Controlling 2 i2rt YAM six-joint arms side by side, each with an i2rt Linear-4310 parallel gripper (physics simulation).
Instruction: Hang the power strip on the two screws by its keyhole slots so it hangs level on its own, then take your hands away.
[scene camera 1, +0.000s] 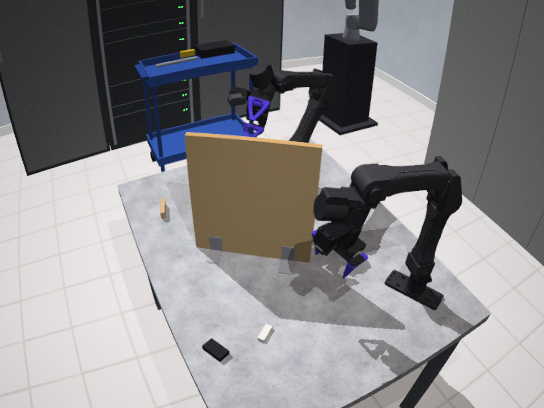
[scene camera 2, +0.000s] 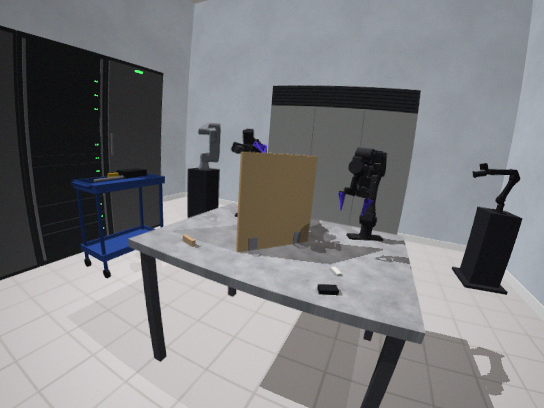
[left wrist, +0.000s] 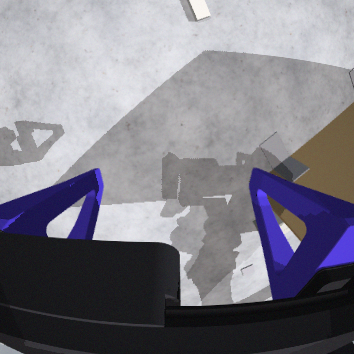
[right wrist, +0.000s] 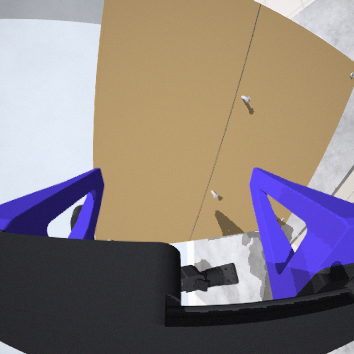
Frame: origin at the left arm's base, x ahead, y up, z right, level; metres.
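Seen in the pictures: left gripper, between the fingertips: (scene camera 1: 330, 265) (scene camera 2: 351, 212) (left wrist: 175, 176); right gripper, between the fingertips: (scene camera 1: 249, 130) (right wrist: 176, 175); left arm's base, origin of its link: (scene camera 1: 414, 290) (scene camera 2: 364, 237) (right wrist: 220, 274).
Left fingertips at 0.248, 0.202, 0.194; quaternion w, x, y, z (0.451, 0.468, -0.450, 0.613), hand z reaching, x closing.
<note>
Pixels of each thing's top centre, then the offset from my left fingertips to it, as dx, dy, dz. Level surfaces: height alone.
- upright tan board, centre of its top: (right wrist: 92, 139) (scene camera 1: 251, 138) (scene camera 2: 282, 154) -0.064, +0.218, +0.315
- upper screw, centre of its top: (right wrist: 242, 97) -0.041, +0.047, +0.386
- lower screw, centre of its top: (right wrist: 211, 193) -0.113, +0.047, +0.259
- grey table, height of its surface: dy -0.201
- black block, centre of its top: (scene camera 1: 215, 348) (scene camera 2: 328, 287) +0.295, -0.185, +0.141
- white block, centre of its top: (scene camera 1: 265, 331) (scene camera 2: 336, 270) +0.162, -0.191, +0.079
- small tan block, centre of its top: (scene camera 1: 162, 205) (scene camera 2: 188, 237) -0.012, -0.174, +0.701
The power strip does not show in these views. The upright tan board (scene camera 1: 255, 195) (scene camera 2: 277, 200) (left wrist: 330, 155) (right wrist: 160, 125) hides part of the table behind it in both scene views. In the right wrist view, two screws stick out of the board's face, an upper screw (right wrist: 245, 99) and a lower screw (right wrist: 214, 193), beside a thin dark line. My right gripper (right wrist: 176, 175) is open and empty, facing that screw side; it shows behind the board's top edge in scene camera 1. My left gripper (scene camera 1: 331, 265) (scene camera 2: 352, 212) (left wrist: 175, 176) is open and empty above the table, beside the board's right edge.
On the grey table (scene camera 1: 165, 270) (scene camera 2: 280, 272) lie a black block (scene camera 1: 215, 349) (scene camera 2: 328, 289), a white block (scene camera 1: 265, 333) (scene camera 2: 336, 271) (left wrist: 198, 9) and a small tan block (scene camera 1: 163, 208) (scene camera 2: 189, 240). Grey brackets (scene camera 1: 215, 243) (scene camera 2: 252, 244) stand at the board's foot. A blue cart (scene camera 1: 200, 69) stands beyond the table.
</note>
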